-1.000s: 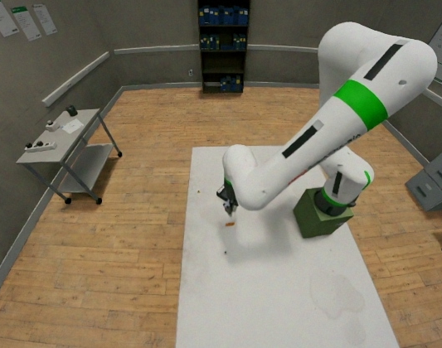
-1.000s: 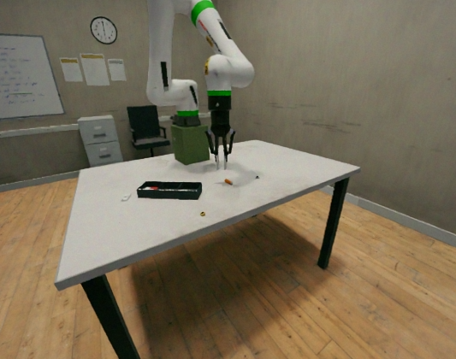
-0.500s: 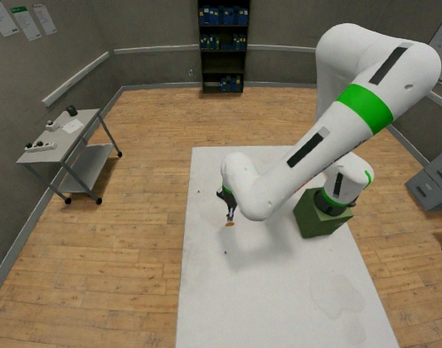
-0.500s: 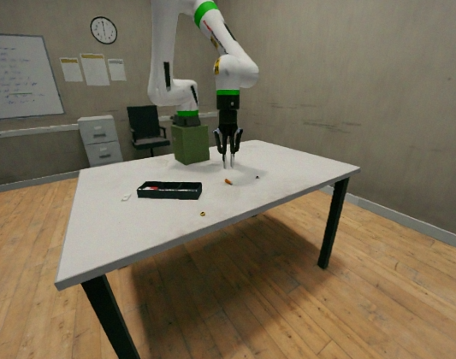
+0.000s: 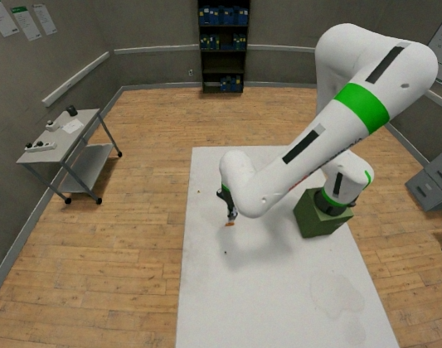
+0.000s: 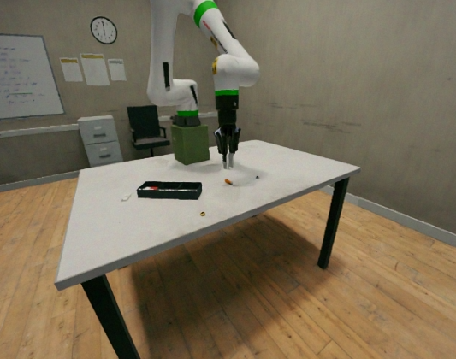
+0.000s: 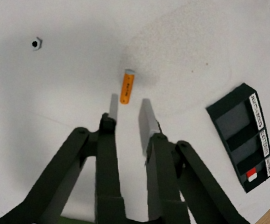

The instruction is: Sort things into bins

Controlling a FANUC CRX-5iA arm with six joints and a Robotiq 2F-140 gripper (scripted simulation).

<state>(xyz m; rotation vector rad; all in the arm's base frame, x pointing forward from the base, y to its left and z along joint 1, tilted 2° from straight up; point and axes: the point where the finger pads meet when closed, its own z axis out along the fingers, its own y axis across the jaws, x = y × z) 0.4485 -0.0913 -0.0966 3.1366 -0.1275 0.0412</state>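
Now: the orange object 10 cm below my hand. Round my hand: yellow ring: 24 cm to the right, 13 cm ahead, 10 cm below; then black bin tray: 25 cm to the right, 9 cm below, 9 cm behind; then red piece: 30 cm to the right, 17 cm behind, 10 cm below.
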